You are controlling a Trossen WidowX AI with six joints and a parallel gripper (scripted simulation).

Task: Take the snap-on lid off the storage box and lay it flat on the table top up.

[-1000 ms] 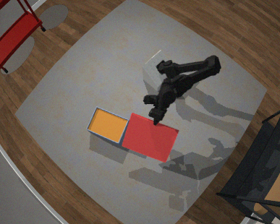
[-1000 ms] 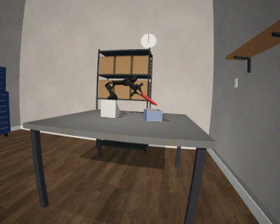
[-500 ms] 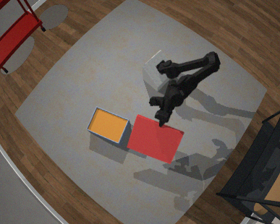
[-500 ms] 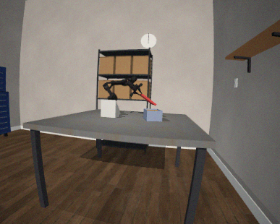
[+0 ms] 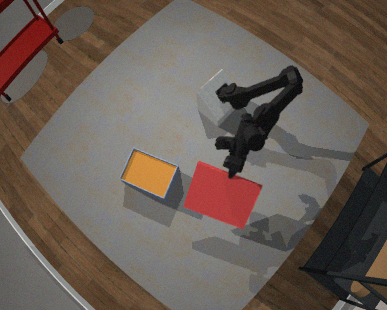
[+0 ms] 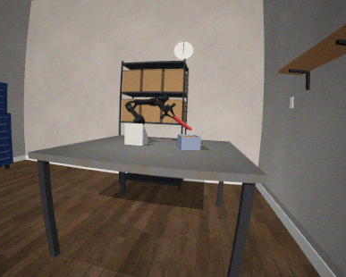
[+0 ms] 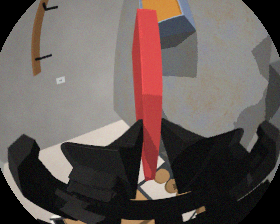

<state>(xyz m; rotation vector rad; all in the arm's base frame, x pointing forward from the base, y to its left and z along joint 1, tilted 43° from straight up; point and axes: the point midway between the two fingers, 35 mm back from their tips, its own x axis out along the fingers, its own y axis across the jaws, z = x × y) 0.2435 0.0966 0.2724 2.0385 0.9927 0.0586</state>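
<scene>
My gripper is now 9 cm short of the red lid, 4 cm to the right of it and 7 cm above it. Round my hand: storage box (20 cm ahead, 24 cm to the right, 21 cm below).
</scene>
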